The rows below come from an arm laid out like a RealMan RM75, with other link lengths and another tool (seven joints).
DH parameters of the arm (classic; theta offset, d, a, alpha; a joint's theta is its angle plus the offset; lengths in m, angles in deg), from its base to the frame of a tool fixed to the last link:
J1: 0 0.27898 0 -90
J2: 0 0 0 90
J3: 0 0.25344 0 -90
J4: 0 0 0 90
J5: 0 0.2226 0 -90
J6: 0 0 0 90
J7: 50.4 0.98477 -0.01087 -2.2
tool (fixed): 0 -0.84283 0 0
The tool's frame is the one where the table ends.
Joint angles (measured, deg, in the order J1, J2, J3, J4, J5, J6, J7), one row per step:
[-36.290, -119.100, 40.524, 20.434, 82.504, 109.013, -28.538]
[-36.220, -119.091, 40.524, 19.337, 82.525, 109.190, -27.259]
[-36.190, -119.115, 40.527, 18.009, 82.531, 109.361, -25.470]
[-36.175, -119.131, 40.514, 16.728, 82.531, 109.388, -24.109]
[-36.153, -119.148, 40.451, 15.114, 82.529, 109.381, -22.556]
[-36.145, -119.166, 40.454, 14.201, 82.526, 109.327, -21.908]
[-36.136, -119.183, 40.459, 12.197, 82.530, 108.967, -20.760]
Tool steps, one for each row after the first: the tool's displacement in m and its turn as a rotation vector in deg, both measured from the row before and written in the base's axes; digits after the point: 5 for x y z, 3 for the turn. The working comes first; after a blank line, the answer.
Tool pose at each row, in the base's axes (x y z in m, rotation vector in deg; the steps are taken from these numbers as rounded here):
[-0.18091, 0.34187, 0.08435, -94.578, 73.127, -49.070]
[-0.18263, 0.33958, 0.08190, -94.201, 72.969, -48.939]
[-0.18421, 0.33682, 0.07879, -93.546, 72.937, -48.640]
[-0.18582, 0.33466, 0.07571, -93.253, 72.599, -48.425]
[-0.18791, 0.33205, 0.07191, -93.009, 72.014, -48.175]
[-0.18905, 0.33071, 0.06953, -93.097, 71.529, -48.156]
[-0.19173, 0.32834, 0.06411, -93.656, 70.228, -48.020]

[-0.00172, -0.00229, -0.00245, 0.339, -0.243, 0.078]
[-0.00158, -0.00276, -0.00311, 0.633, -0.259, 0.003]
[-0.00161, -0.00216, -0.00308, 0.329, -0.266, 0.253]
[-0.00209, -0.00261, -0.00380, 0.314, -0.364, 0.446]
[-0.00114, -0.00134, -0.00238, -0.055, -0.219, 0.352]
[-0.00268, -0.00237, -0.00542, -0.332, -0.377, 1.057]

